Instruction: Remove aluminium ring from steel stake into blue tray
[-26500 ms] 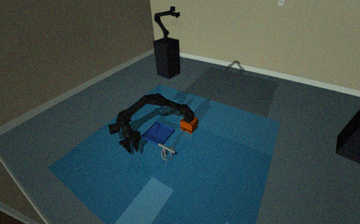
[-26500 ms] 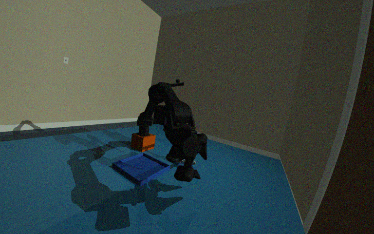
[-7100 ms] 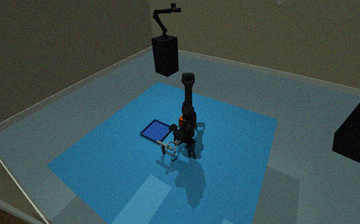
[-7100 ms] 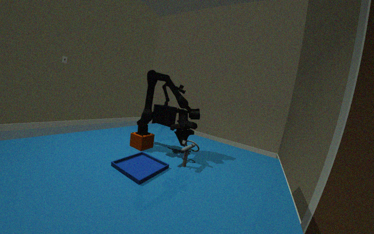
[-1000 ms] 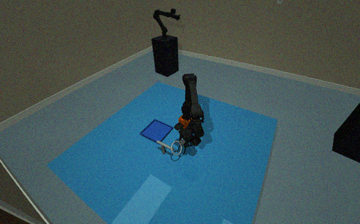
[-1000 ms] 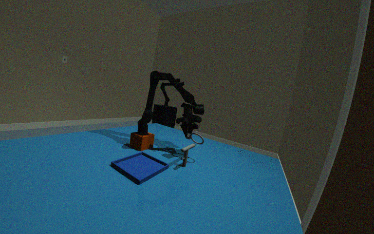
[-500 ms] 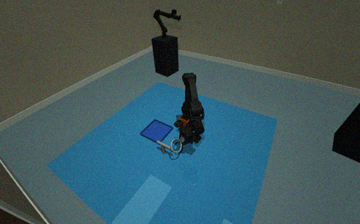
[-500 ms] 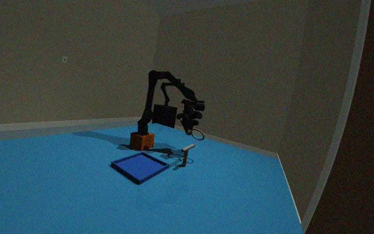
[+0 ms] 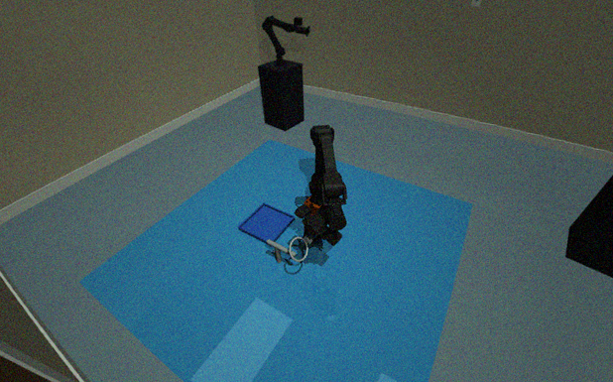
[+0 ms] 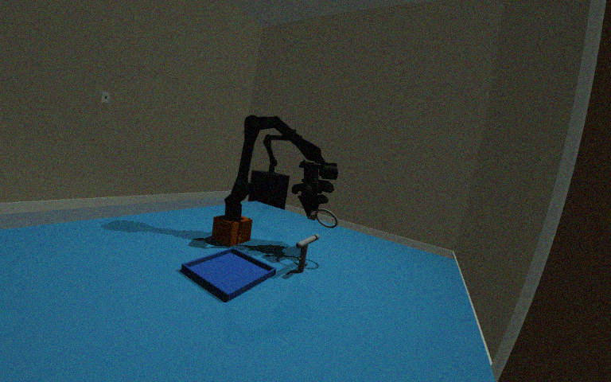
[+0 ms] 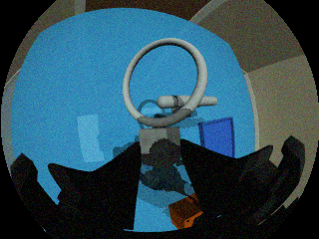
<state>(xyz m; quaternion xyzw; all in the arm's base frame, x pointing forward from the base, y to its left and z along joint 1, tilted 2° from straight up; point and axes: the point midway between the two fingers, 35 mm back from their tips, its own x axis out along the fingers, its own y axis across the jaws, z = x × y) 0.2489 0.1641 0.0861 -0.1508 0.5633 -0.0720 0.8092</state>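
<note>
My gripper tip is now 50 mm short of the aluminium ring, 10 mm to the right of it and 10 mm below it. Also, from my gripper tip: blue tray 50 mm behind, 300 mm to the right, 150 mm below.
</note>
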